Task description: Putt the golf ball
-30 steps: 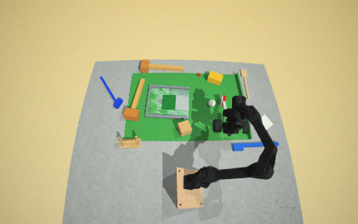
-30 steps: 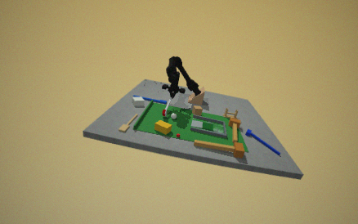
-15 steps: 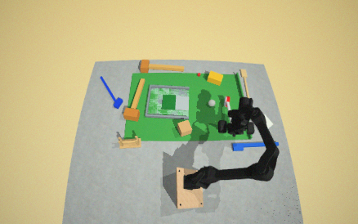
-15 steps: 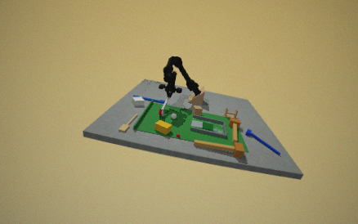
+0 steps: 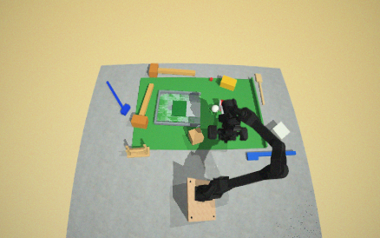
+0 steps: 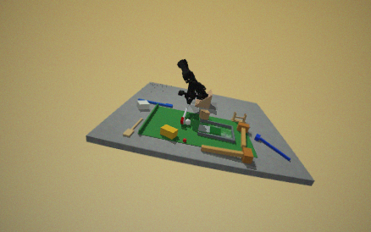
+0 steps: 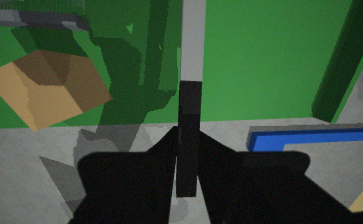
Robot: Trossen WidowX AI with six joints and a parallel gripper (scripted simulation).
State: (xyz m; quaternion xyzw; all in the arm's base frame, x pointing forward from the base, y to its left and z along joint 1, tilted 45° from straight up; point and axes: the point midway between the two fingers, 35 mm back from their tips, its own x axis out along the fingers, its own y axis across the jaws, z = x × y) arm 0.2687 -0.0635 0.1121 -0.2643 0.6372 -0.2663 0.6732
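My gripper tip is 120 mm short of the red putter. Also, from my gripper tip: wooden cube (30 mm ahead, 140 mm to the left, 40 mm below); then white cube (80 mm ahead, 350 mm to the right, 50 mm below); then white golf ball (210 mm ahead, 50 mm to the left, 50 mm below).
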